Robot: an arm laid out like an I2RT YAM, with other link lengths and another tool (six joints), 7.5 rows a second.
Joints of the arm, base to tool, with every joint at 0 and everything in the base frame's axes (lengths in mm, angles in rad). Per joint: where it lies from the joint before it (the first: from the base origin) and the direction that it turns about. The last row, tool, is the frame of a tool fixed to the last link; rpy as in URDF.
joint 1: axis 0 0 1 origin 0.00 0.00 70.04
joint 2: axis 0 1 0 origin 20.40 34.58 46.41
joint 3: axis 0 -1 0 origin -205.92 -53.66 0.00
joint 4: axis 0 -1 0 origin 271.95 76.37 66.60
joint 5: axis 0 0 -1 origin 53.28 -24.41 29.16
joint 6: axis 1 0 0 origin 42.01 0.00 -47.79
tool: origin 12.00 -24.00 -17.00 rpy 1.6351 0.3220 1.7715
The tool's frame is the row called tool.
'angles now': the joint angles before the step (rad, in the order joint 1, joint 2, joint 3, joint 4, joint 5, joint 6). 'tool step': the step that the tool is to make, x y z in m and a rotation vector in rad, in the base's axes. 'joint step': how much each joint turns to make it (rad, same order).
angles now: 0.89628 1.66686 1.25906 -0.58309 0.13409 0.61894
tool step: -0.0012 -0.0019 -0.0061 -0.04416 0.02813 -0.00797
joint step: 0.00034 0.02319 0.00561 -0.03506 0.00913 0.00416
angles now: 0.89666 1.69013 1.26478 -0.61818 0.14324 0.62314
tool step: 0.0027 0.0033 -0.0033 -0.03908 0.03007 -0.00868
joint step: 0.00003 0.05092 0.04619 -0.04562 0.00498 0.00728
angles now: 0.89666 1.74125 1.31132 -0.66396 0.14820 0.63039
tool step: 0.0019 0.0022 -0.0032 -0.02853 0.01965 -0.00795
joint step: 0.00005 0.03655 0.03053 -0.02946 0.00575 0.00616
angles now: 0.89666 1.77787 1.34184 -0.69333 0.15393 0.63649
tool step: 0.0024 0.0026 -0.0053 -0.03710 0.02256 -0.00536
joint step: 0.00014 0.04621 0.03450 -0.03180 0.00729 0.00281
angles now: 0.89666 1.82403 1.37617 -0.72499 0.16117 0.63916
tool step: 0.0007 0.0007 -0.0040 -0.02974 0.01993 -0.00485
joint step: 0.00009 0.02905 0.01947 -0.02667 0.00461 0.00353
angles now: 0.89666 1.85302 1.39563 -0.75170 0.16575 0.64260
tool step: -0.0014 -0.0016 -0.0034 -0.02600 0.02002 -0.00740
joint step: 0.00018 0.01270 0.00193 -0.02321 0.00311 0.00703
